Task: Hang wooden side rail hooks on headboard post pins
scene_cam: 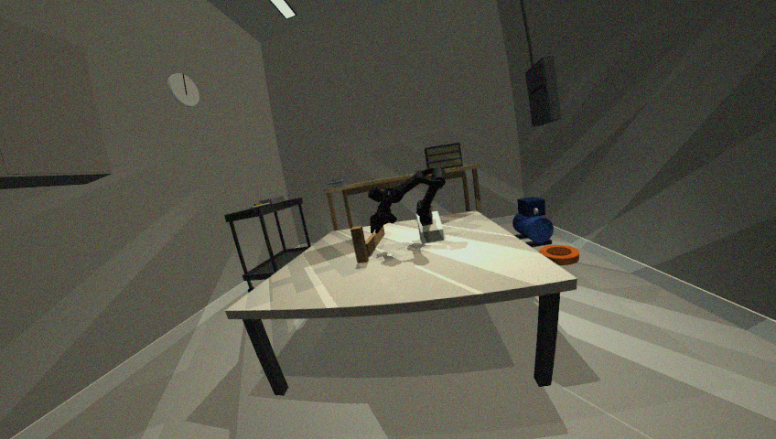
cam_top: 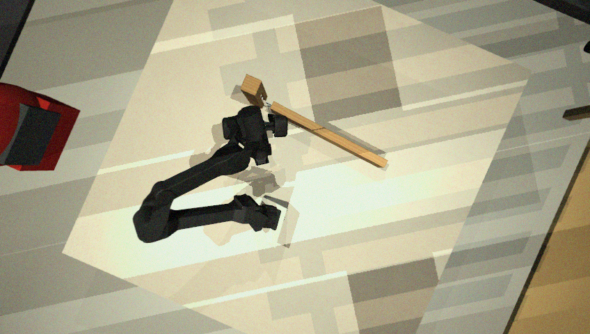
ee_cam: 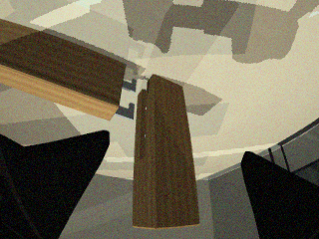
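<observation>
Right now the wooden headboard post is 8 cm ahead of my gripper tip, 4 cm below it and 2 cm to the left of it.
</observation>
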